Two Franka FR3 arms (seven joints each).
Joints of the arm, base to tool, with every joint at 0 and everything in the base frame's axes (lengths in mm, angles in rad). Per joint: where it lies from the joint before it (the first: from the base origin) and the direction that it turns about. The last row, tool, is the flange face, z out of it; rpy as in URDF.
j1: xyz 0 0 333 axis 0 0 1
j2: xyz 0 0 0 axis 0 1 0
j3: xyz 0 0 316 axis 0 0 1
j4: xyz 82.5 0 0 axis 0 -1 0
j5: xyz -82.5 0 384 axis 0 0 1
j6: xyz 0 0 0 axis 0 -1 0
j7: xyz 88 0 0 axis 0 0 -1
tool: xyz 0 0 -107 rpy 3.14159 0 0
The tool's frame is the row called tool.
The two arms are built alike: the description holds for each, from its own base.
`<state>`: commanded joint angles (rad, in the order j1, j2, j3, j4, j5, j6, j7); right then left.
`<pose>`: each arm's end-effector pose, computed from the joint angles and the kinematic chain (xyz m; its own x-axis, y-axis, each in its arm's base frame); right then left.
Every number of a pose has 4 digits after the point.
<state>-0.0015 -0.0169 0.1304 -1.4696 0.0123 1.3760 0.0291 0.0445 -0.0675 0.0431 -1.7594 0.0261 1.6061 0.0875</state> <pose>0.5237 0.0701 0.6640 0.9919 0.1014 -0.0770 0.1011 -0.9948 -0.0078 0.5284 0.0498 0.5752 0.9962 -0.0015 -0.0874 -0.0028 -0.9999 -0.0154</pose>
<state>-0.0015 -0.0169 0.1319 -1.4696 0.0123 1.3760 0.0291 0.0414 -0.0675 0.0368 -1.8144 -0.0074 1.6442 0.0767</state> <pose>0.5236 0.0709 0.6640 0.9917 0.1029 -0.0770 0.1026 -0.9947 -0.0078 0.5285 0.0412 0.5523 0.9948 0.0013 -0.1015 0.0031 -0.9998 0.0176</pose>
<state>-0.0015 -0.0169 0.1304 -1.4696 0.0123 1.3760 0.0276 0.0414 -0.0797 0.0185 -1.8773 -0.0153 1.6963 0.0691</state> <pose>0.5237 0.0701 0.6640 0.9917 0.1029 -0.0770 0.1026 -0.9947 -0.0079 0.5257 0.0303 0.5333 0.9950 -0.0078 -0.0998 -0.0055 -0.9997 0.0233</pose>
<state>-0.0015 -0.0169 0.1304 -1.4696 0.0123 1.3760 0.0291 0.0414 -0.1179 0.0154 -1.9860 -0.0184 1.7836 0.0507</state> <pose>0.5237 0.0701 0.6640 0.9919 0.1014 -0.0770 0.1011 -0.9948 -0.0078 0.5140 0.0279 0.5089 0.9965 0.0095 -0.0834 0.0115 -0.9997 0.0237</pose>
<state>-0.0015 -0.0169 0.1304 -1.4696 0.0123 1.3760 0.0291 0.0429 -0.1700 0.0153 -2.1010 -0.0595 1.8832 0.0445</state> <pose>0.5237 0.0701 0.6640 0.9919 0.1014 -0.0770 0.1011 -0.9948 -0.0078 0.4985 0.0249 0.4893 0.9985 0.0316 -0.0457 0.0344 -0.9976 0.0603</pose>
